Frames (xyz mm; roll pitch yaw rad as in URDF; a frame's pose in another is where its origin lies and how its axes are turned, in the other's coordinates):
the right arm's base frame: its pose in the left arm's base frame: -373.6 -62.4 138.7 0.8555 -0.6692 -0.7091
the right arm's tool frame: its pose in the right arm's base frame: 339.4 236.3 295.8 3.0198 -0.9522 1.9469
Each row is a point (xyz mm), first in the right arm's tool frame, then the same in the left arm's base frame.
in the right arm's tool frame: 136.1 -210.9 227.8
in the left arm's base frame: -511.8 171.7 570.6
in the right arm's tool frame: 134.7 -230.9 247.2
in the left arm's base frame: -513.6 194.8 555.1
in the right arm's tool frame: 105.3 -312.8 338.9
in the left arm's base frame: -498.1 293.8 478.0
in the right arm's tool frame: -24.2 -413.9 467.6
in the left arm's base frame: -403.8 403.0 327.2
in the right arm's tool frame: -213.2 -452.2 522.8
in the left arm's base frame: -261.8 409.5 185.7
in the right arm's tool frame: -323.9 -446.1 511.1
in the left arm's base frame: -181.4 364.9 122.7
